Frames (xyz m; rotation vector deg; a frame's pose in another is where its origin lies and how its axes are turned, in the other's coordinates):
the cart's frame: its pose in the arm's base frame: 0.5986 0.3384 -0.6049 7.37 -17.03 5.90
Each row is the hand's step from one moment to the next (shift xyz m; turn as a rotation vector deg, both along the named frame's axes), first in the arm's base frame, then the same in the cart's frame.
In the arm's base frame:
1: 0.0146 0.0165 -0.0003 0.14 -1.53 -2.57
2: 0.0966 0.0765 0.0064 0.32 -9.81 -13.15
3: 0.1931 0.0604 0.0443 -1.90 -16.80 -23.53
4: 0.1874 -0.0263 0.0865 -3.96 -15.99 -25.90
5: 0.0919 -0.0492 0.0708 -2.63 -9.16 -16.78
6: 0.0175 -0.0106 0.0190 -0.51 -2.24 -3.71
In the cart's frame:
1: 0.0151 0.0145 -0.0068 -0.76 -1.81 -2.26
2: 0.1001 0.0646 -0.0323 -4.42 -11.18 -11.17
3: 0.2018 0.0413 -0.0216 -10.20 -18.96 -19.39
4: 0.2018 -0.0388 0.0323 -12.80 -18.18 -21.17
5: 0.1045 -0.0517 0.0479 -8.26 -10.58 -13.86
6: 0.0214 -0.0104 0.0145 -1.77 -2.56 -3.06

